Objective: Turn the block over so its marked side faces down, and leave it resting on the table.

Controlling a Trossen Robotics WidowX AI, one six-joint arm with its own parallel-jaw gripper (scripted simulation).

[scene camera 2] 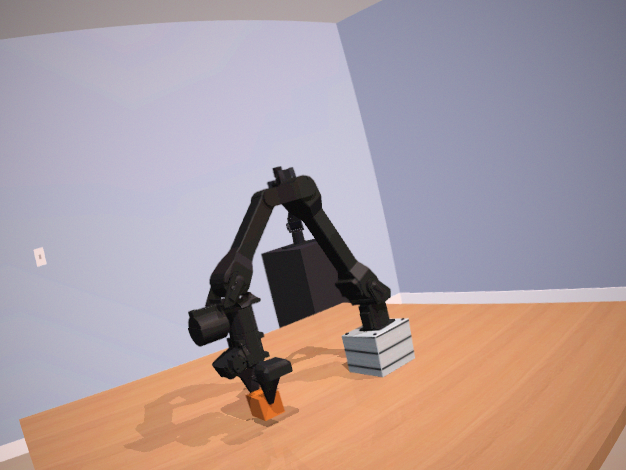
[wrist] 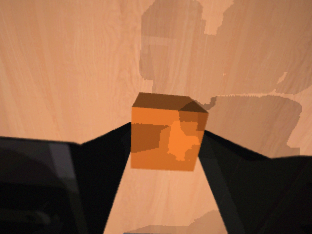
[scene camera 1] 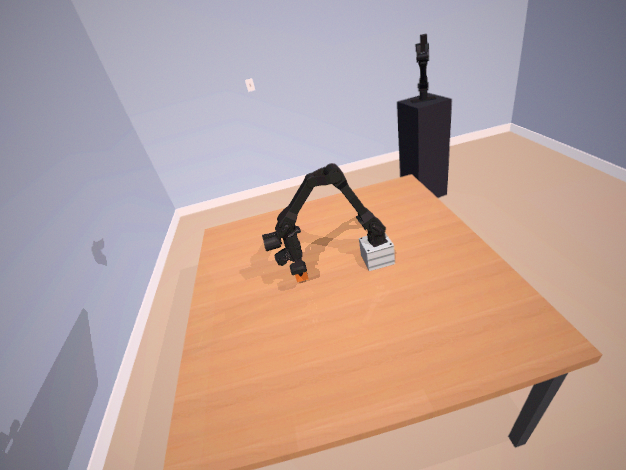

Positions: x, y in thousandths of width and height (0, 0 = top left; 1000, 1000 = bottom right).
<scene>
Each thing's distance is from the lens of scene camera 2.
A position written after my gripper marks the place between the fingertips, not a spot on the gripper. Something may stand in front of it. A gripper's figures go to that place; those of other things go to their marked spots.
my gripper (scene camera 2: 423, 854): 1.06 m
orange block (scene camera 2: 416, 869): 1.03 m
</scene>
